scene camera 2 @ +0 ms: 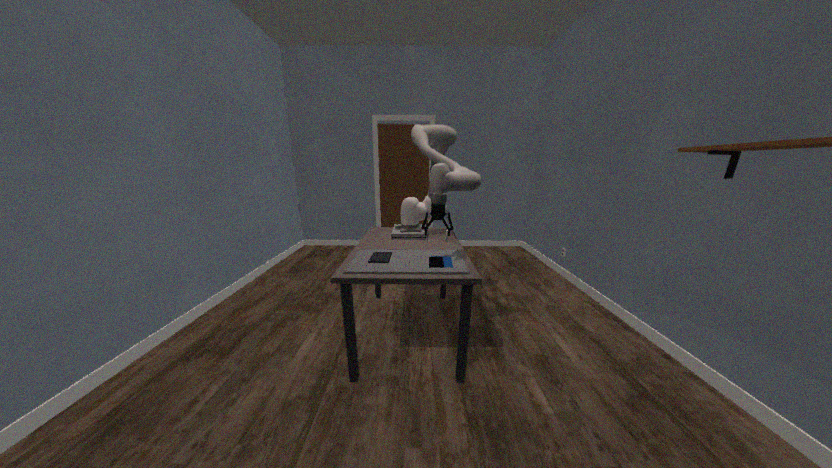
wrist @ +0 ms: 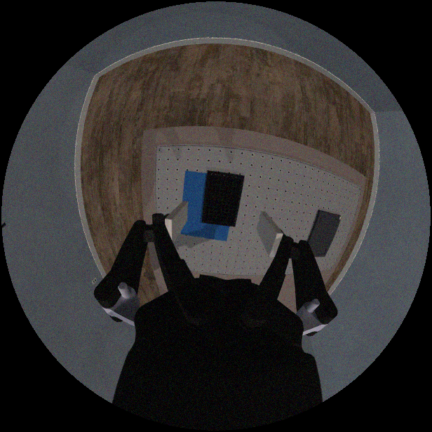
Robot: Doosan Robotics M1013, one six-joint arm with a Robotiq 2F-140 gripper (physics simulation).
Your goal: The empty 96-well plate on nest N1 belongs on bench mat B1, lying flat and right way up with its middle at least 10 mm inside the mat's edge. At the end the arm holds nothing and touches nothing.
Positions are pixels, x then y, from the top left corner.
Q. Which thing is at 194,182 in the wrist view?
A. A blue bench mat B1.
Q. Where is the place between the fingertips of my gripper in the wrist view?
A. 223,215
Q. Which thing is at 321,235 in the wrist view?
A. A nest N1.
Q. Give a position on a black 96-well plate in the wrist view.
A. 222,195
